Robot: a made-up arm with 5 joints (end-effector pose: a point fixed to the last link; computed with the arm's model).
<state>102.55 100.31 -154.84 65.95 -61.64</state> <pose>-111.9 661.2 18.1 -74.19 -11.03 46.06</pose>
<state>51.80 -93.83 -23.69 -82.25 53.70</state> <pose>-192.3 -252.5 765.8 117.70 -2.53 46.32</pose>
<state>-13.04 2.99 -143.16 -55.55 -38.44</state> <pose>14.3 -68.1 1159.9 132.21 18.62 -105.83</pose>
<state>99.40 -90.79 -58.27 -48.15 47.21</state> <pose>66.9 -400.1 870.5 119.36 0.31 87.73</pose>
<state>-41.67 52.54 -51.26 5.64 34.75</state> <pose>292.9 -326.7 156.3 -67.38 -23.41 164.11</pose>
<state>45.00 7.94 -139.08 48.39 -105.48</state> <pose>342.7 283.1 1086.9 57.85 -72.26 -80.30</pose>
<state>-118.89 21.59 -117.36 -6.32 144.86</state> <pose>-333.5 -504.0 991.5 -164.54 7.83 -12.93</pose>
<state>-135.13 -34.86 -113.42 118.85 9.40</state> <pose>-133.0 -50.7 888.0 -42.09 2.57 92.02</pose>
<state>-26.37 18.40 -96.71 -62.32 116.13</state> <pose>372.8 -221.5 973.3 155.58 34.11 48.32</pose>
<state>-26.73 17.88 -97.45 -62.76 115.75</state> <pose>362.9 -219.7 980.9 153.53 33.87 46.52</pose>
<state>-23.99 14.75 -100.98 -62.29 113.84</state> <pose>332.9 -182.8 1019.0 146.11 32.81 43.60</pose>
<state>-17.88 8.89 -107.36 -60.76 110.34</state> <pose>266.3 -116.1 1079.2 134.16 29.30 40.37</pose>
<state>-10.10 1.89 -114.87 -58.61 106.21</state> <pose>164.1 -54.7 1131.8 122.40 22.79 38.95</pose>
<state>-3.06 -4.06 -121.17 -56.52 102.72</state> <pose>63.3 -25.1 1158.6 114.52 15.87 39.87</pose>
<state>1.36 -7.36 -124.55 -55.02 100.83</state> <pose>5.7 -19.5 1166.6 111.09 11.90 41.58</pose>
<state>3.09 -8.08 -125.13 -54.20 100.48</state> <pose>-4.4 -19.0 1168.8 110.81 11.51 42.91</pose>
